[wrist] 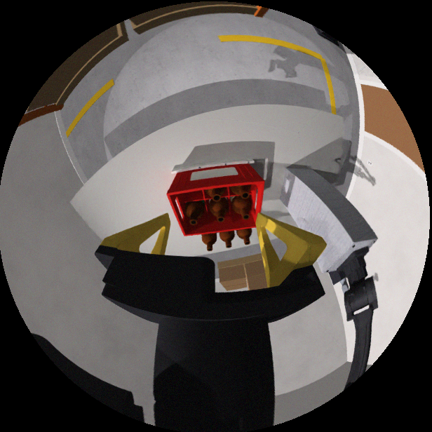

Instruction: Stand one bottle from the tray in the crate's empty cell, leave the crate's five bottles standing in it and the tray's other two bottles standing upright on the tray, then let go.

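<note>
The red crate [248, 173] is at the middle of the wrist view. Five brown bottles [194, 212] [219, 207] [242, 205] stand in it, three in the lower row and two in the upper row; its upper left cell shows no bottle. Three more brown bottles [209, 241] [227, 238] [244, 236] show in a row just below the crate in the view, partly hidden by its wall. The tray under them cannot be made out. My gripper [212, 217] is open and empty, its yellow fingers at either side of the crate's lower edge in the view; their height above it is unclear.
A grey metal block-like part [325, 215] stands to the right of the crate, with a black jointed part [361, 300] below it. A brown cardboard box [233, 276] shows between the finger bases. Yellow lines [270, 42] mark the floor beyond the pale table [120, 190].
</note>
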